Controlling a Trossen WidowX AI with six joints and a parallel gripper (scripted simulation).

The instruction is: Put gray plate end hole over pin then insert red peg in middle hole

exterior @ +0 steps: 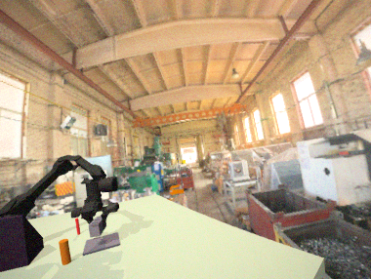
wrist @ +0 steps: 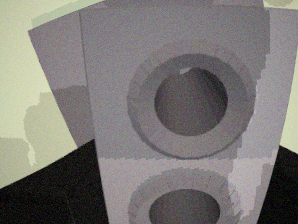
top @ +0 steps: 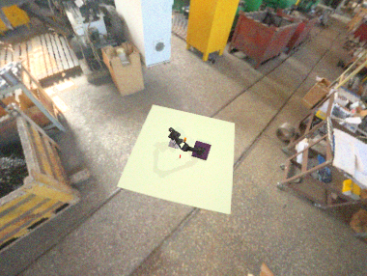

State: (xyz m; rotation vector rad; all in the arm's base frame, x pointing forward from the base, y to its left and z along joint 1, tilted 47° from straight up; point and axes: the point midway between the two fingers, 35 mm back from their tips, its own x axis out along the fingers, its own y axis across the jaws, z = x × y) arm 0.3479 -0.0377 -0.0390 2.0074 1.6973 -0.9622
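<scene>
Right now the gray base is 10 mm ahead of my gripper tip, 10 mm to the left of it and 50 mm below it. Also, from my gripper tip: orange cylinder 120 mm behind, 80 mm to the right, 20 mm below; red peg 110 mm behind, 180 mm to the left, 20 mm below; gray plate 30 mm above.
</scene>
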